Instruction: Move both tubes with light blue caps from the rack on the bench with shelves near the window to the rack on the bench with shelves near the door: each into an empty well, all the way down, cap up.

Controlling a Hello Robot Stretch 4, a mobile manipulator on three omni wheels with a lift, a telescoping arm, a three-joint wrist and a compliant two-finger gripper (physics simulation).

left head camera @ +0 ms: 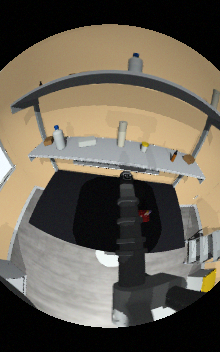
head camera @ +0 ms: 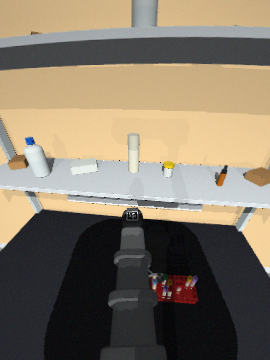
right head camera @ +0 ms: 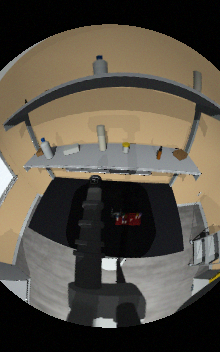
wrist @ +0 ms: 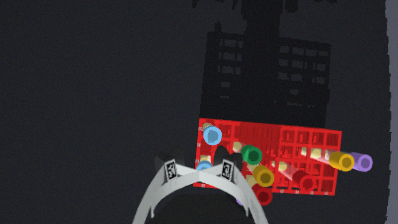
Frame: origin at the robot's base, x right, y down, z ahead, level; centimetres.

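Seen in the pictures: gripper, fingertip midpoint: [head camera: 152,281] [right head camera: 115,215] [wrist: 198,158].
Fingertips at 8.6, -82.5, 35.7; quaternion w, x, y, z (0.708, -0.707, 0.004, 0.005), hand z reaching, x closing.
Offsets run from my fingertips to a thing's top centre, as dx, dy, dz. Level surfaces: height alone.
A red rack {+9.5, +3.3, -1.0} [head camera: 190,299] [left head camera: 144,217] [right head camera: 132,222] [wrist: 336,134] stands on the black bench top. In the wrist view one light blue cap {+1.4, -3.0, +3.0} [wrist: 212,135] is at the rack's upper left corner. The second light blue cap {+0.8, -3.0, -1.1} [wrist: 204,166] is lower on the same left side, partly hidden by the gripper. My gripper [wrist: 198,158] is partly open above the rack's left edge, with its fingertips on either side of the second cap and a gap between them. In the head camera the arm hides most of the gripper. The other rack does not show.
A green cap {+5.5, -3.0, +0.6} [wrist: 252,155], yellow cap {+7.2, -3.0, -1.7} [wrist: 263,176], red cap {+7.0, -3.0, -3.9} [wrist: 262,195] and part of a purple cap are close right of the fingers. Another red {+11.6, -3.0, -2.4} [wrist: 307,182], yellow {+16.1, -3.0, -0.5} [wrist: 341,161] and purple cap {+18.3, -3.0, -0.7} [wrist: 364,162] are farther right. A shelf {dy -36.7} [head camera: 110,181] with bottles runs behind the bench.
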